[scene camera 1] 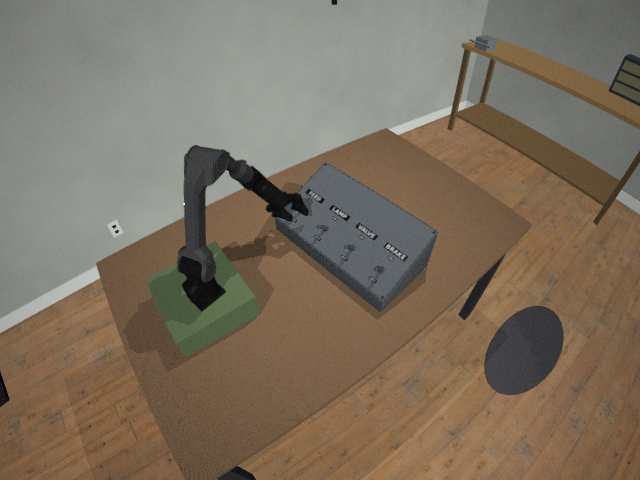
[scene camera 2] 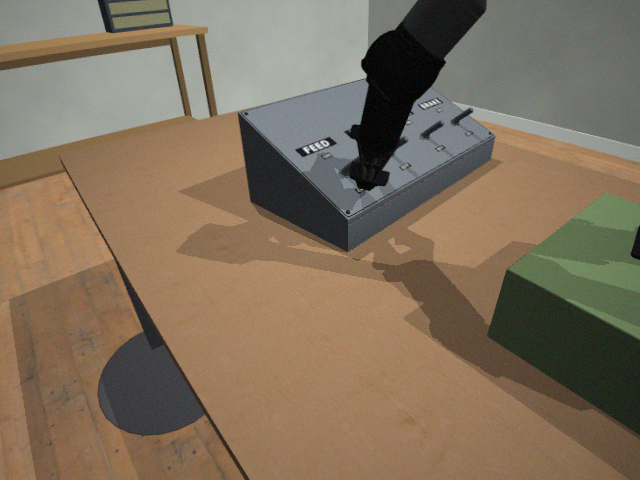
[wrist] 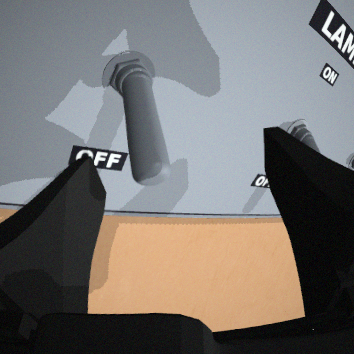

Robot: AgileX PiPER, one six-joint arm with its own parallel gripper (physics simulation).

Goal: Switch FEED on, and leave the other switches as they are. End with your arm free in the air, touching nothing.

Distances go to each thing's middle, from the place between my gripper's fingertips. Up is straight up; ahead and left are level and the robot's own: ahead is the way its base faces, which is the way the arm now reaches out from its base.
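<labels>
Feed lever [wrist: 149, 162] 20 mm to the left of my hand, 10 mm ahead of it, 10 mm above it. Grey sloped switch box [scene camera 2: 295, 150] 160 mm to the right of my hand, 90 mm ahead of it, 20 mm below it.
</labels>
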